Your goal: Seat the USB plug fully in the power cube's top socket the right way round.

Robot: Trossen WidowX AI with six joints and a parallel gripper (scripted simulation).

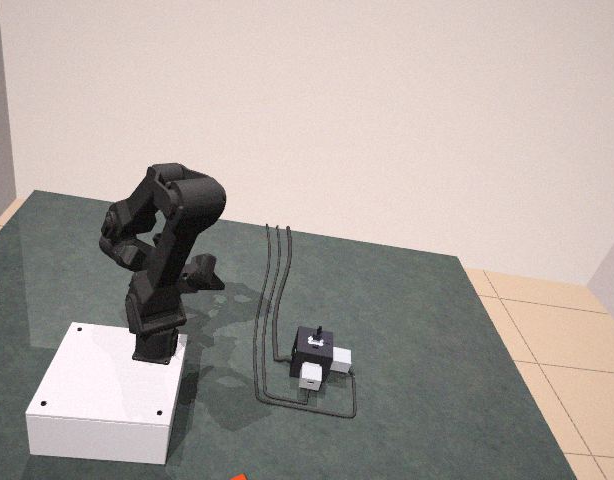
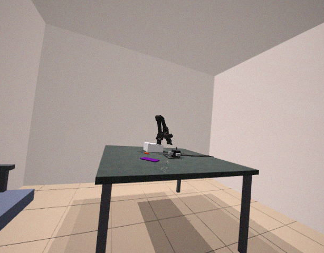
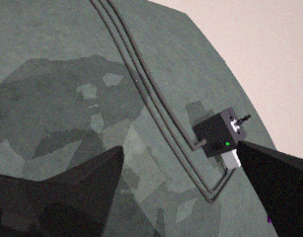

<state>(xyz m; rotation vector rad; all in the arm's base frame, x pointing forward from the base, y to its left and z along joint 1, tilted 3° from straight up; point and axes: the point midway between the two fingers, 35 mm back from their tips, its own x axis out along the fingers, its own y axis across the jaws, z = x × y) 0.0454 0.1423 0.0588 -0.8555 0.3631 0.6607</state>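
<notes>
Now: the dark USB plug 240 mm ahead of my gripper tip, 40 mm to the right of it and 40 mm below it. From my gripper tip the other things lie so: white socket (230 mm ahead, 60 mm below, 40 mm to the right); then small orange piece (340 mm to the right, 120 mm below, 100 mm ahead); then purple bar (410 mm ahead, 370 mm to the right, 130 mm below).
</notes>
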